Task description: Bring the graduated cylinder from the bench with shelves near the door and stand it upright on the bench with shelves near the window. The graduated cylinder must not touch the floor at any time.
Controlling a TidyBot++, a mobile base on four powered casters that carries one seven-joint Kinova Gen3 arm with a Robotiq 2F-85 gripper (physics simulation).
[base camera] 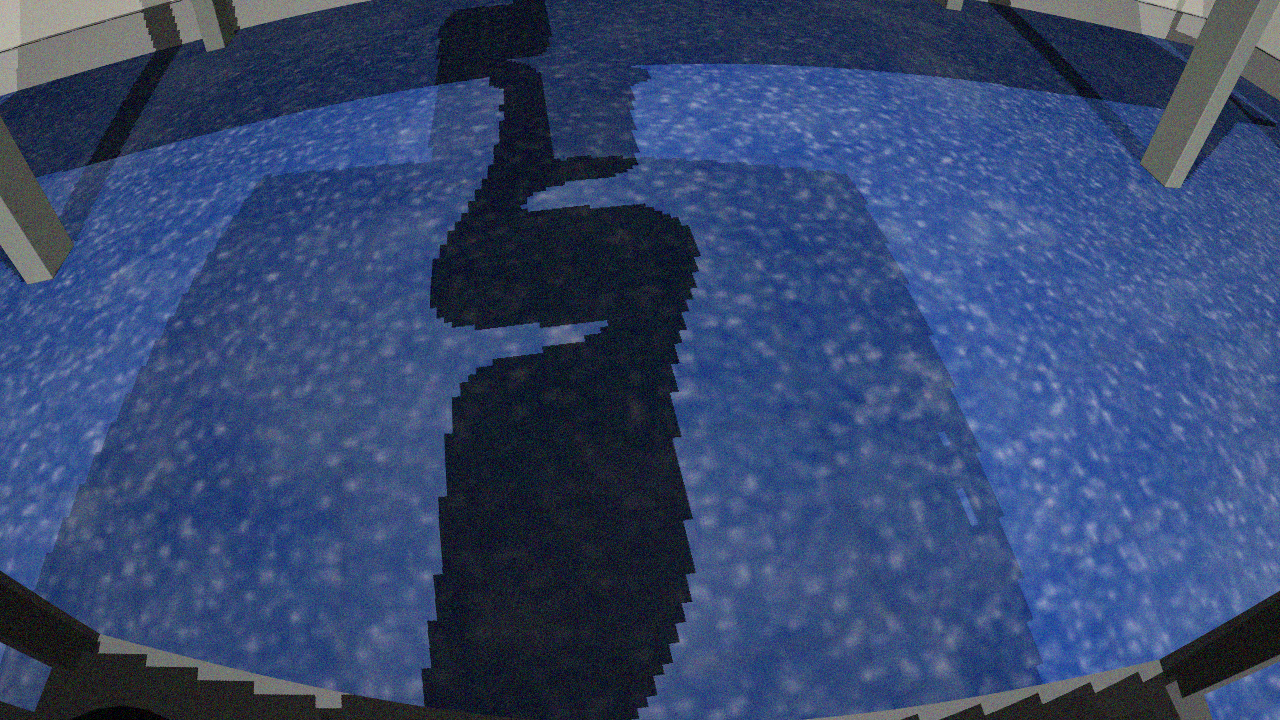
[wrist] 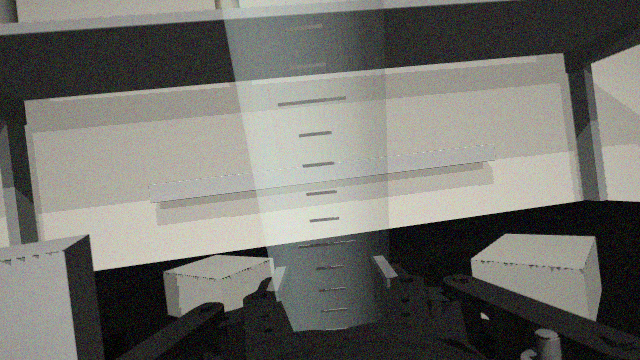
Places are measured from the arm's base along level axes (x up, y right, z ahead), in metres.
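Pixels of known places: gripper, fingertip midpoint: [wrist: 331,279].
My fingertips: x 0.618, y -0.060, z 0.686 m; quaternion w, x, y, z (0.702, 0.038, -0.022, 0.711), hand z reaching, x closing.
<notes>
Behind a point stands the place of what it marks.
The graduated cylinder [wrist: 320,150] {x 0.679, y -0.051, z 0.599 m} is a pale, see-through column with dark tick marks. It runs up the middle of the wrist view and past its top edge, roughly upright in that view. My gripper [wrist: 331,279] {x 0.618, y -0.060, z 0.686 m} is shut on its lower part, with one pale fingertip pad on each side. Behind it is a bench with shelves, with a light back panel [wrist: 125,155] {x 0.799, y -0.610, z 1.287 m} and a dark band under a shelf edge [wrist: 100,19] {x 0.970, y -0.403, z 0.987 m}. I cannot tell which bench this is. The cylinder and gripper do not show directly in the base camera view.
White boxes [wrist: 32,300] {x 0.621, y -0.243, z 0.693 m} [wrist: 215,285] {x 0.567, y -0.208, z 0.863 m} [wrist: 535,275] {x 0.566, y 0.106, z 0.805 m} are at the lower left and right. A long pale bar [wrist: 440,157] {x 0.693, y 0.209, z 1.374 m} crosses the back panel. In the base camera view, grey legs [base camera: 26,223] {x -0.328, y -0.632, z 0.520 m} [base camera: 1203,98] {x -0.257, y 0.728, z 0.779 m} stand on the blue floor [base camera: 805,402] {x -0.396, y 0.108, z 0.385 m}, which carries a dark arm-shaped shadow.
</notes>
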